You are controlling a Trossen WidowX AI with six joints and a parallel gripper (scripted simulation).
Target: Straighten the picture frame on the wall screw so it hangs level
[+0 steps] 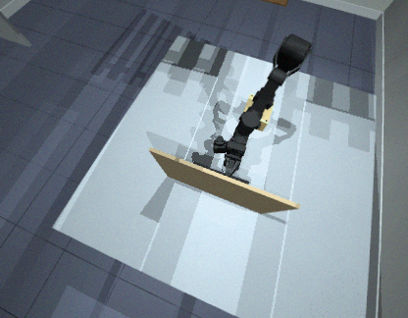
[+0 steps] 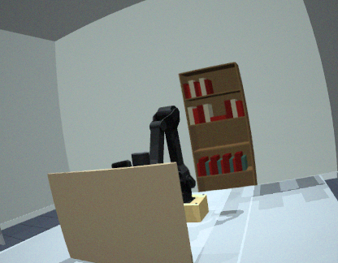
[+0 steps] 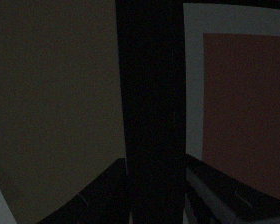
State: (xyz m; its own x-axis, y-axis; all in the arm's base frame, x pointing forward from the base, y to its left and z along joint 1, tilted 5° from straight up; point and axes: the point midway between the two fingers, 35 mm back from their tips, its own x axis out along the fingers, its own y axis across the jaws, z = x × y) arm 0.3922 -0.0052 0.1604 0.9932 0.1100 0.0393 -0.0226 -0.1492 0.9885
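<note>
Now: gripper tip 5 cm above the picture frame. Round my gripper tip: tan wall panel: 7 cm below, 2 cm to the right, 2 cm ahead.
</note>
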